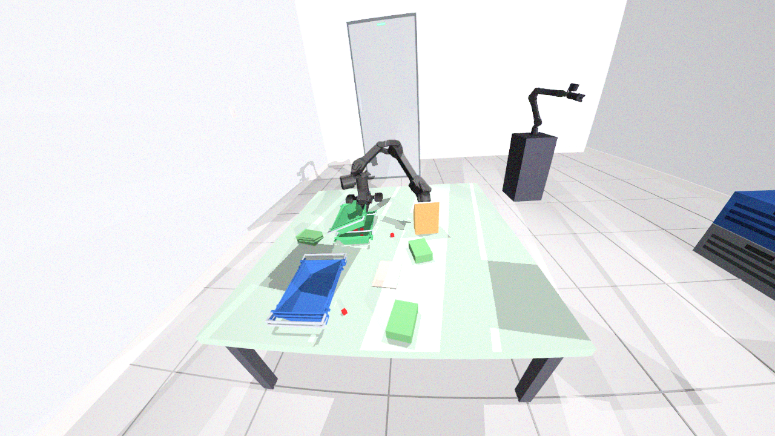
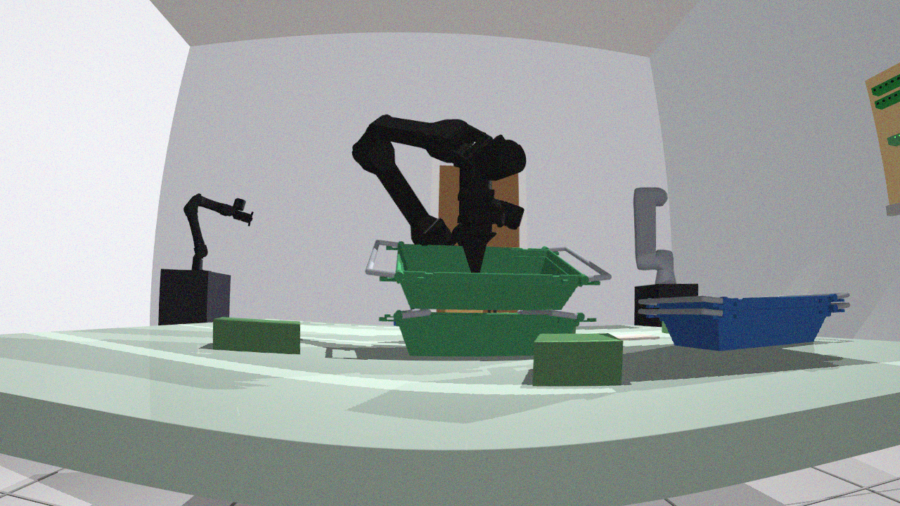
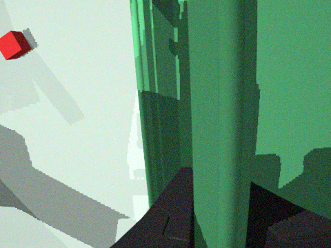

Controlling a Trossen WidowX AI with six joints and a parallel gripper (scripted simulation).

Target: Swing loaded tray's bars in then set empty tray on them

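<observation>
The green tray is 8 cm ahead of my gripper tip and 1 cm above it. Also, from my gripper tip: beige card: 12 cm behind, 33 cm to the left, 12 cm below.
</observation>
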